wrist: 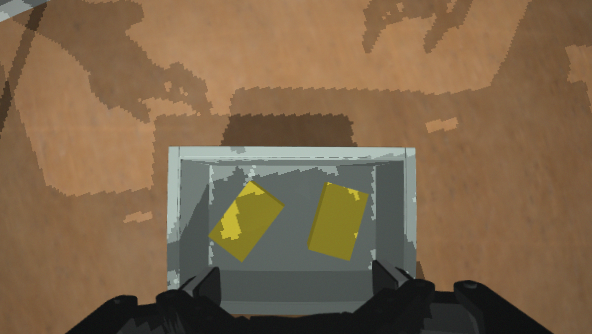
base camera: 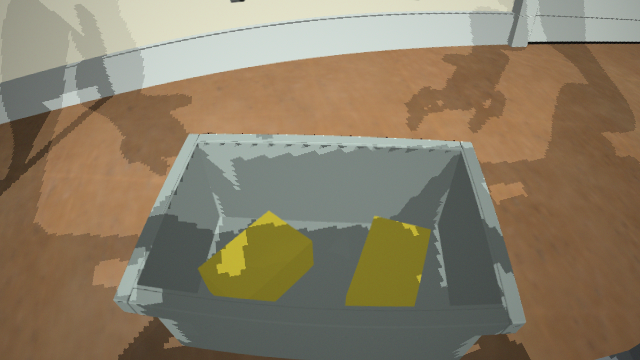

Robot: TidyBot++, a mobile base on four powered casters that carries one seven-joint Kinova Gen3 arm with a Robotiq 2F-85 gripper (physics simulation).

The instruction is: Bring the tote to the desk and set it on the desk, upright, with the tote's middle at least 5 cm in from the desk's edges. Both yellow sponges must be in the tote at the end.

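Frame: origin at the arm's base, x back, y right, z up, level; millimetres.
Where they show: gripper, fingertip midpoint: (wrist: 296, 281).
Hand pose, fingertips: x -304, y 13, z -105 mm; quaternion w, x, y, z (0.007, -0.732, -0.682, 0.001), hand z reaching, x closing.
Each offset is from my fingertips to the top centre of the thing. "*": to the spot under its first point. Level surfaces: height alone.
The grey tote @[dx +1, dy -4, dz -172 mm] (base camera: 325, 325) (wrist: 292, 152) stands upright on the brown floor, centred in the base camera view and in the lower middle of the wrist view. Two yellow sponges lie apart on its bottom. The left sponge @[dx -8, dy -70, dz -244 mm] (base camera: 270, 260) (wrist: 247, 222) is turned diagonally, and the right sponge @[dx +8, dy +62, dz -244 mm] (base camera: 390, 265) (wrist: 339, 222) is slightly tilted in heading, near the right wall. My gripper (wrist: 296, 281) is open, with nothing between its fingers. In the wrist view its fingers overlap the near part of the tote. Its height over the rim is hard to tell. The desk does not show in either view.
A cream wall (base camera: 300, 12) with a pale baseboard (base camera: 320, 45) runs behind the tote. A pale upright post @[* dx -621, dy +541, dz -235 mm] (base camera: 520, 27) stands at the back right. Shadows of the arm fall across the floor @[dz -292 mm] (base camera: 325, 100). A dark edge of something shows at the base view's lower right corner.
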